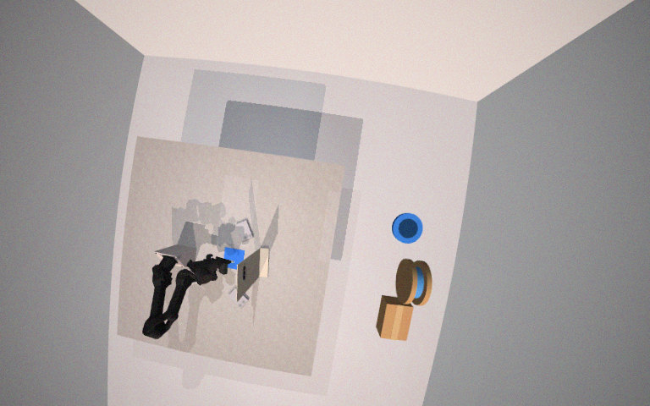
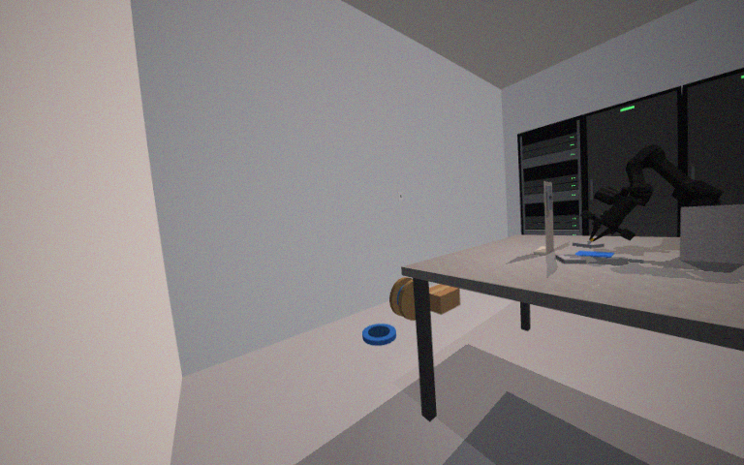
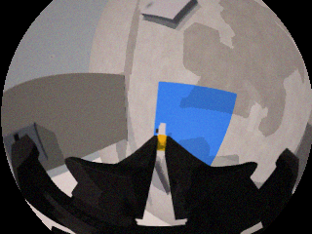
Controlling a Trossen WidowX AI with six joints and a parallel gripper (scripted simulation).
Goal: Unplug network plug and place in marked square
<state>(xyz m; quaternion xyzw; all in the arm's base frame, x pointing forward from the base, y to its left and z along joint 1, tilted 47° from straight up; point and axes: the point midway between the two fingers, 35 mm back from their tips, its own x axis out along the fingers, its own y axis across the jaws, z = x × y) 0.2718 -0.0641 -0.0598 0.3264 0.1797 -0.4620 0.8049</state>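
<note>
Right now the blue marked square is 6 cm below my gripper tip and 1 cm behind it. The rest, counted from my gripper tip: upright panel 16 cm ahead, 10 cm above, 1 cm to the left; then network plug right at my gripper tip.
</note>
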